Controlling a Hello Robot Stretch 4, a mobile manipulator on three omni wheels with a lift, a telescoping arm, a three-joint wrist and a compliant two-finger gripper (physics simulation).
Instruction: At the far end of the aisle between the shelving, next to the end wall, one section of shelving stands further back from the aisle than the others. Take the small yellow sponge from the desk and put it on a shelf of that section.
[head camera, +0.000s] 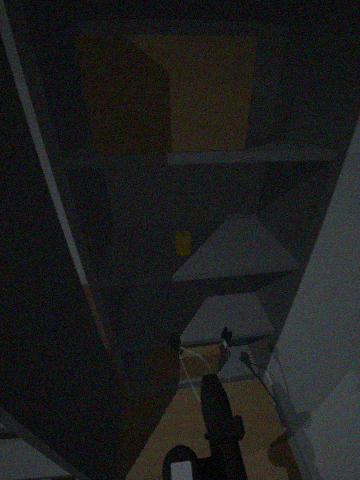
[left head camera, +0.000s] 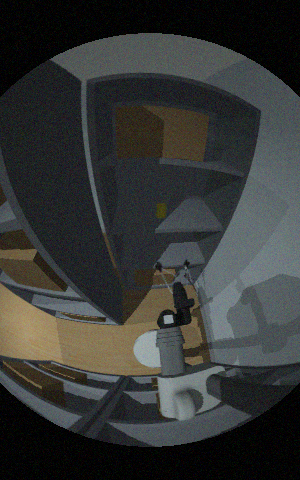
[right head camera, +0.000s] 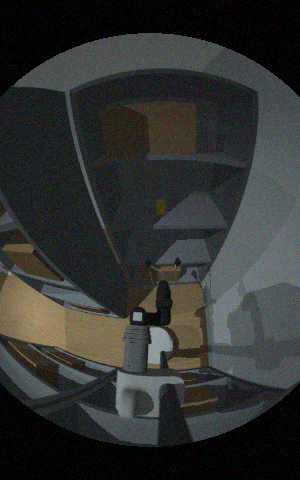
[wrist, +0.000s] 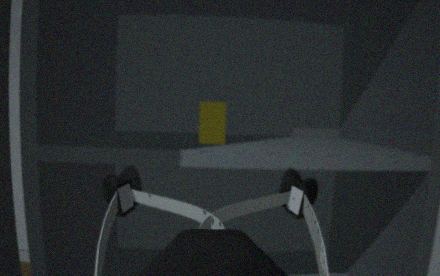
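Where they show: gripper, fingertip midpoint: (head camera: 199, 331) (left head camera: 171, 260) (right head camera: 162, 258) (wrist: 211, 183); robot's base at its link origin: (left head camera: 153, 347) (right head camera: 152, 344).
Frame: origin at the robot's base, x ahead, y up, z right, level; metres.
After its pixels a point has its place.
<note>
The small yellow sponge (head camera: 183, 243) {x 0.874, y 1.027, z 0.084 m} (left head camera: 161, 210) {x 0.874, y 1.025, z 0.085 m} (right head camera: 160, 206) {x 0.874, y 1.026, z 0.085 m} (wrist: 212, 123) {x 0.874, y 1.012, z 0.085 m} stands upright on a middle shelf (head camera: 240, 255) {x 0.840, y 0.963, z 0.338 m} (left head camera: 190, 219) {x 0.845, y 0.963, z 0.313 m} (right head camera: 192, 215) {x 0.848, y 0.963, z 0.319 m} (wrist: 310, 155) {x 0.746, y 0.960, z 0.281 m} of the set-back section beside the end wall. It stands in shadow, left of the brightly lit part of that shelf, behind its front edge. My gripper (head camera: 201, 338) {x 0.477, y 0.971, z 0.085 m} (left head camera: 172, 265) {x 0.477, y 0.971, z 0.085 m} (right head camera: 163, 262) {x 0.477, y 0.971, z 0.085 m} (wrist: 211, 183) {x 0.477, y 0.971, z 0.085 m} is open and empty. It is clear of the sponge, in front of the shelving, and the sponge shows beyond and above the fingertips in the wrist view.
A large brown box (head camera: 210, 95) {x 0.764, y 1.563, z 0.150 m} (left head camera: 185, 132) {x 0.764, y 1.565, z 0.150 m} (right head camera: 172, 127) {x 0.765, y 1.550, z 0.154 m} is on the shelf above. A smaller box (head camera: 200, 360) {x 0.765, y 0.263, z 0.167 m} is low down. The pale end wall (head camera: 325, 260) {x 0.682, y 1.025, z 0.619 m} (left head camera: 255, 225) {x 0.529, y 1.170, z 0.620 m} rises at the right. A dark side panel (left head camera: 45, 175) {x 0.411, y 1.468, z -0.331 m} (right head camera: 35, 165) {x 0.449, y 1.529, z -0.331 m} of the neighbouring section stands at the left.
</note>
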